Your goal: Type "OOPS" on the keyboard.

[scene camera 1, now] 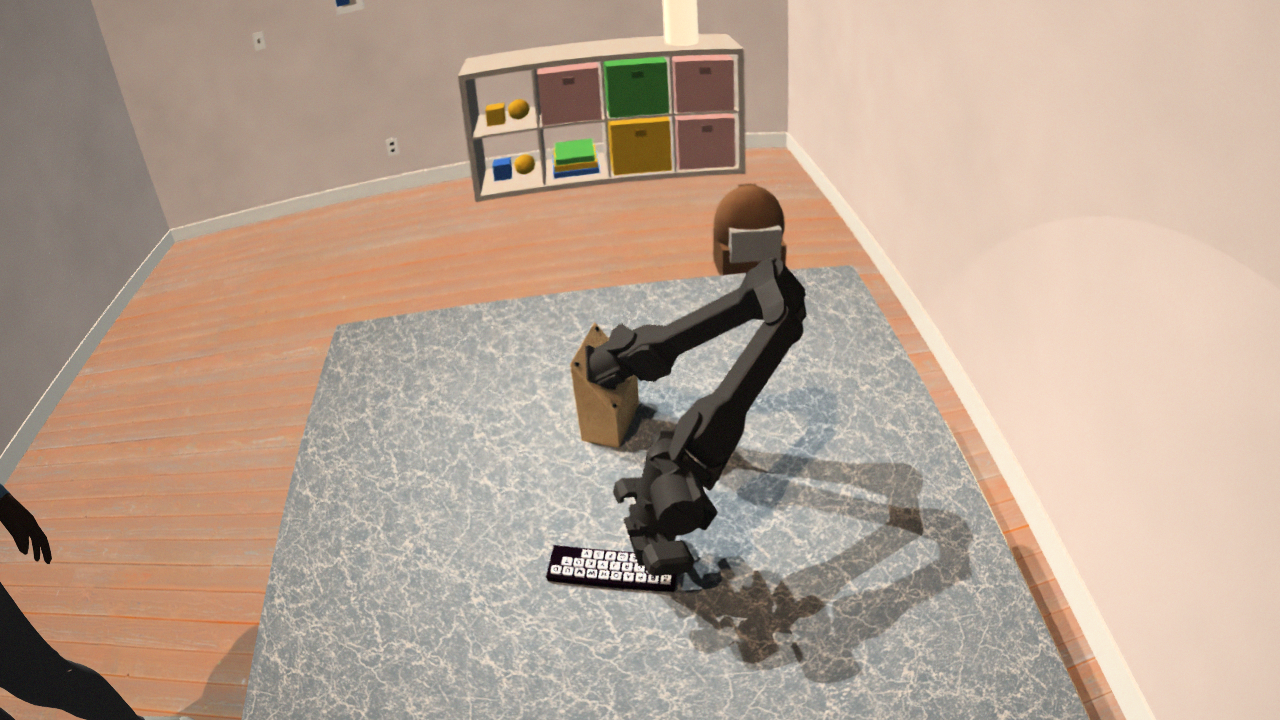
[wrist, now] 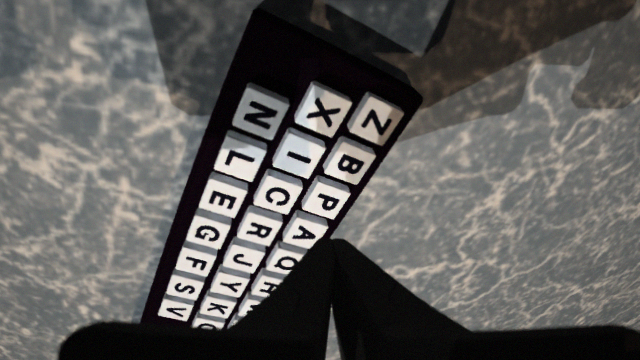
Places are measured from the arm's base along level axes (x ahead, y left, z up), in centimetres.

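Pixels of known places: gripper, fingertip midpoint: (scene camera 1: pixel 641 564) (wrist: pixel 330 251); arm's base, link origin: (scene camera 1: pixel 599 368).
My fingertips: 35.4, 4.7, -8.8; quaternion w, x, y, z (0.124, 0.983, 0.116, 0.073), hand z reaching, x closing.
Note:
Ahead of a thing's pixels: the offset from my fingertips to its middle, as dx, dy, dz. Level surfaces: height alone.
The black keyboard @[-2.3, -4.5, -3.9] (scene camera 1: pixel 612 565) (wrist: pixel 280 60) with white letter keys lies flat on the mat. In the wrist view it runs diagonally, with the P key @[+0.4, -0.2, -3.2] (wrist: pixel 326 197) near its right edge and the S key @[-4.6, -6.5, -3.2] (wrist: pixel 183 288) at the lower left. A key that looks like O @[-3.2, -9.6, -3.2] (wrist: pixel 205 326) shows partly at the bottom, in the middle row. My gripper (scene camera 1: pixel 666 562) (wrist: pixel 330 251) is shut and empty. It is over the keyboard's right part in the scene view; in the wrist view its tips overlap the right edge near the A key @[+0.1, -2.1, -3.2] (wrist: pixel 303 232) and hide some keys.
The grey marbled mat @[dz -4.7] (scene camera 1: pixel 429 501) lies under the keyboard. A brown wooden block (scene camera 1: pixel 608 416) stands at the arm's base. A brown backpack (scene camera 1: pixel 748 210) and a cube shelf (scene camera 1: pixel 601 55) stand behind. Part of a person (scene camera 1: pixel 26 640) shows at the left edge.

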